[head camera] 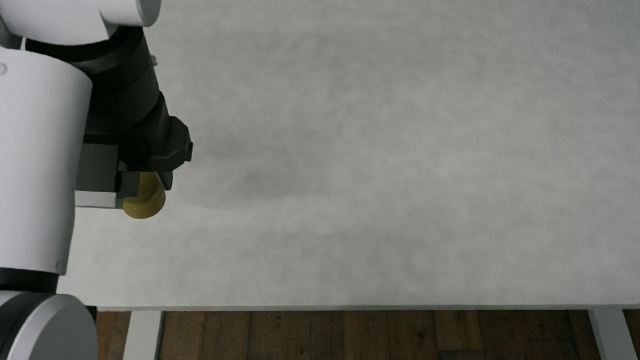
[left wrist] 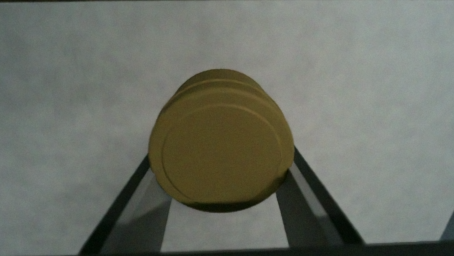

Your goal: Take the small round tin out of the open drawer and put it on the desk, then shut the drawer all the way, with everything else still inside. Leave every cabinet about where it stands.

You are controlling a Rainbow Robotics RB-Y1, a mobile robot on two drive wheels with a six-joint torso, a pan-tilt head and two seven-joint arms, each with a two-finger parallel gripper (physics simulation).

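Places are measured from the robot's base along level axes (x ahead, y left, z up), in millimetres.
Pixels of known places: left gripper, fingertip midpoint: [head camera: 144, 183] [left wrist: 222, 162].
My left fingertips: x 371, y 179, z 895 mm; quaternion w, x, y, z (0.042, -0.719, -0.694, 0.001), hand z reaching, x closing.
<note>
Behind a point stands the place of what it marks.
The small round tin [head camera: 145, 200] {x 336, y 166, z 919 mm} [left wrist: 221, 150] {x 352, y 178, z 919 mm} is yellow-brown with a round lid. My left gripper [head camera: 148, 184] {x 371, y 179, z 895 mm} [left wrist: 222, 162] {x 371, y 179, z 895 mm} is shut on it, one finger on each side, at the left of the head camera view. The tin is over the grey-white desk [head camera: 380, 165] {x 492, y -120, z 720 mm} [left wrist: 370, 100] {x 410, y 377, z 721 mm}, near its front edge; whether its base touches the desk top I cannot tell. The drawer and the cabinets do not show in either view. My right gripper is not in view.
The desk's front edge runs across the lower part of the head camera view. Below it show a wooden floor [head camera: 280, 335] {x 420, y 80, z 1 mm} and two pale desk legs [head camera: 143, 335] {x 430, y 437, z 35 mm} [head camera: 614, 332] {x 371, y -803, z 36 mm}. A dark edge strip of something shows at the top left of the left wrist view.
</note>
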